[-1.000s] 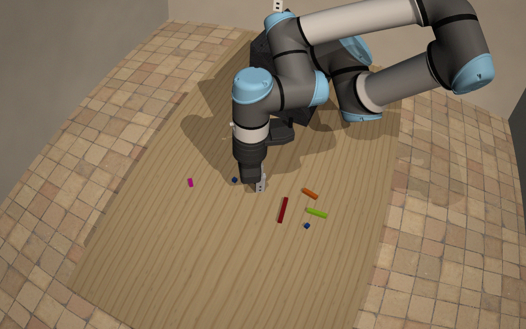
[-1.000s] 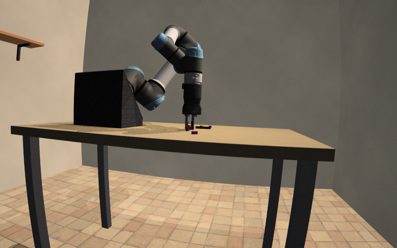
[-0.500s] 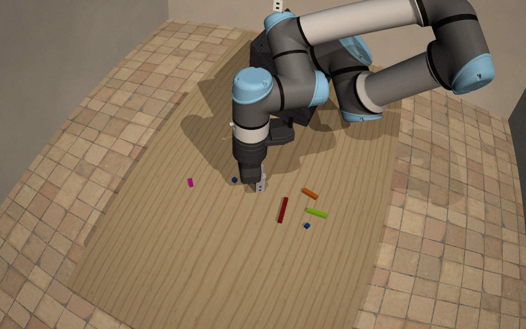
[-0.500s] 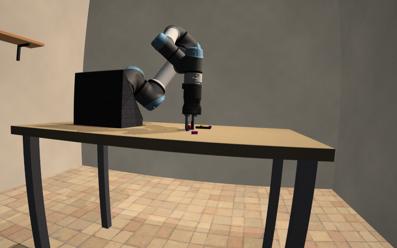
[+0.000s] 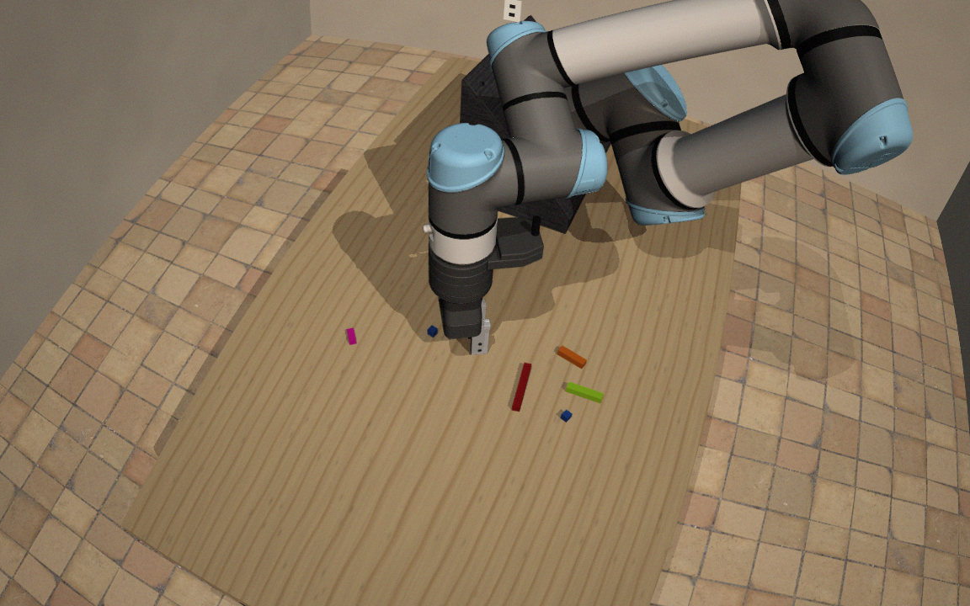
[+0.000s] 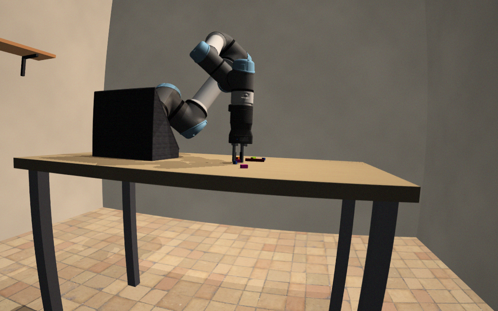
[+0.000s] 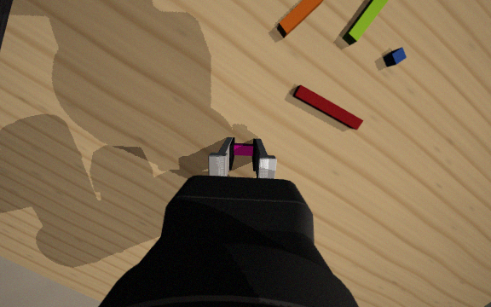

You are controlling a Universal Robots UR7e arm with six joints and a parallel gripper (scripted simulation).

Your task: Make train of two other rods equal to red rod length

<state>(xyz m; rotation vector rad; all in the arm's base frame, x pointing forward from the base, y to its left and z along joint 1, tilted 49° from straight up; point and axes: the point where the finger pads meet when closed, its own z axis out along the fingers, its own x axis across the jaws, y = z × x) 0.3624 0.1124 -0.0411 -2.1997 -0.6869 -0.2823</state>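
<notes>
My hand is 16 cm to the right of the lime rod, 1 cm short of it and 1 cm above it. From my hand the other things lie so: red rod: 8 cm to the left, 4 cm ahead, 1 cm below; orange rod: 12 cm to the left, 3 cm behind, 1 cm below.
</notes>
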